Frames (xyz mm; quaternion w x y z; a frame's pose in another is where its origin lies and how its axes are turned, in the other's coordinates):
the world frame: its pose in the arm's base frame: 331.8 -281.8 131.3 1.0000 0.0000 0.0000 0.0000
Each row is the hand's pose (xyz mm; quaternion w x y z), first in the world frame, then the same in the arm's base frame.
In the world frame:
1: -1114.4 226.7 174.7 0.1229 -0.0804 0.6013 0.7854
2: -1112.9 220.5 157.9 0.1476 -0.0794 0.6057 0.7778
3: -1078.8 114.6 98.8 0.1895 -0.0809 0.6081 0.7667
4: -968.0 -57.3 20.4 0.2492 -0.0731 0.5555 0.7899
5: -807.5 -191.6 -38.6 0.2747 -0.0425 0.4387 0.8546
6: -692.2 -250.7 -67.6 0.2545 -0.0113 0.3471 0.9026
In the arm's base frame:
1: -782.6 -55.1 306.0 0.1229 -0.0804 0.6013 0.7854
2: -781.1 -61.3 289.2 0.1476 -0.0794 0.6057 0.7778
3: -747.0 -167.2 230.1 0.1895 -0.0809 0.6081 0.7667
4: -636.2 -339.1 151.7 0.2492 -0.0731 0.5555 0.7899
5: -475.7 -473.4 92.7 0.2747 -0.0425 0.4387 0.8546
6: -360.4 -532.5 63.7 0.2545 -0.0113 0.3471 0.9026

